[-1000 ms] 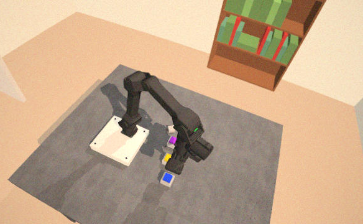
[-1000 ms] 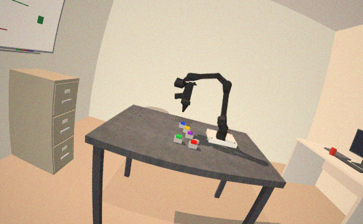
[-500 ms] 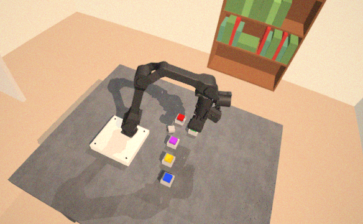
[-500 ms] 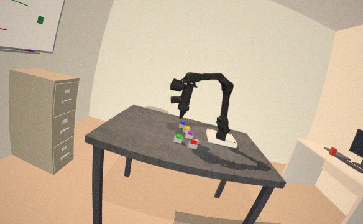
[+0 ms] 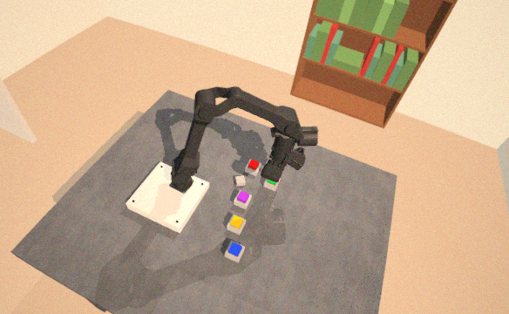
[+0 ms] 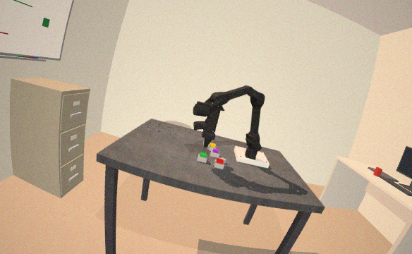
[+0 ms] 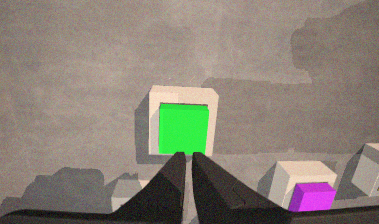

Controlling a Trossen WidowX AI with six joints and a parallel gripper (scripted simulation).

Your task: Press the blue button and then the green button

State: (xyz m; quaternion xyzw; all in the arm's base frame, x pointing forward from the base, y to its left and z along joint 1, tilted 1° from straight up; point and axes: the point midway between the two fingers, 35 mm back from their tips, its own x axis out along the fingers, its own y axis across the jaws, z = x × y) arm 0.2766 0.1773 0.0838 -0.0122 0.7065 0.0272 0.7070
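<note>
The green button lies 40 mm below my gripper tip. Also, from my gripper tip: purple button (60 mm behind, 120 mm to the right, 40 mm below); red button (90 mm behind, 30 mm to the left, 40 mm below); yellow button (40 mm behind, 220 mm to the right, 40 mm below).
</note>
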